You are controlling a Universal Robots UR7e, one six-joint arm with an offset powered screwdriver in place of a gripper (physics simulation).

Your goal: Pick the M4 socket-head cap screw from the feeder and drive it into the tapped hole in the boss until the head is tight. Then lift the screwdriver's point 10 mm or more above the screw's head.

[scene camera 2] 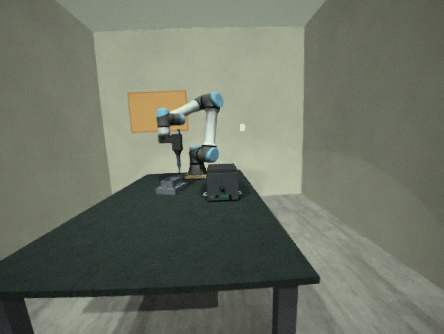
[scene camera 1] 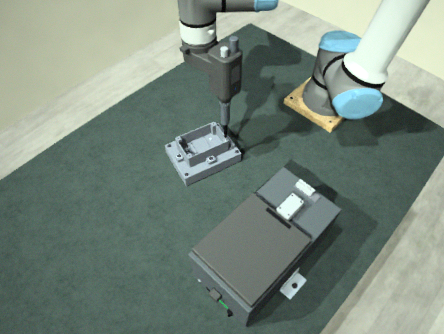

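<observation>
The powered screwdriver (scene camera 1: 225, 135) (scene camera 2: 179, 172) points straight down, with its thin dark bit at the right rear corner of the grey open-topped housing (scene camera 1: 201, 159) (scene camera 2: 171, 184). The bit's end meets the top of the corner boss (scene camera 1: 228, 142), as far as scene camera 1 shows. The M4 screw cannot be made out at the bit's end, and whether the bit holds it cannot be told. In scene camera 2 the point is too small to judge its contact. The feeder (scene camera 1: 252, 247) (scene camera 2: 223, 184) is a dark box with a brown-grey lid, apart from the housing.
A white block (scene camera 1: 290, 206) sits on the feeder's lower deck. A metal bracket (scene camera 1: 293, 285) sticks out from the feeder's side. The arm's base stands on a wooden plate (scene camera 1: 295, 102) (scene camera 2: 192, 176) behind the housing, to its right. The housing has raised walls and corner posts around the bit.
</observation>
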